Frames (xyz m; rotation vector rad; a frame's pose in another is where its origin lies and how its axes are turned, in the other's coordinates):
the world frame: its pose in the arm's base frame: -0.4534 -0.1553 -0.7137 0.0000 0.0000 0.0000
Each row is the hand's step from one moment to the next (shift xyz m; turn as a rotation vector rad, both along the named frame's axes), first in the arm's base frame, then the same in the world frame.
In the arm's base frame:
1: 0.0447 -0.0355 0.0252 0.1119 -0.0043 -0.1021
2: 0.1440 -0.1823 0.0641 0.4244 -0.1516 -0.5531
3: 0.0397 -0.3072 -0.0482 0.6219 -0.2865 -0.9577
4: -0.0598 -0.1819 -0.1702 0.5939 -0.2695 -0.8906
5: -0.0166 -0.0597 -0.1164 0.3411 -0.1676 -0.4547
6: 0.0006 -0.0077 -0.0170 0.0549 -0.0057 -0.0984
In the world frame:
1: 0.0447 -0.0355 0.0252 0.1119 -0.0043 -0.1021
2: 0.1440 -0.1823 0.0641 0.4244 -0.1516 -0.5531
3: 0.0397 -0.3072 -0.0482 0.6219 -0.2865 -0.9577
4: -0.0598 -0.1819 -0.1702 0.5939 -0.2695 -0.8906
5: -0.0166 -0.0597 -0.1164 0.3411 -0.1676 -0.4547
6: 0.0006 -0.0077 -0.0170 0.0549 -0.0057 -0.0984

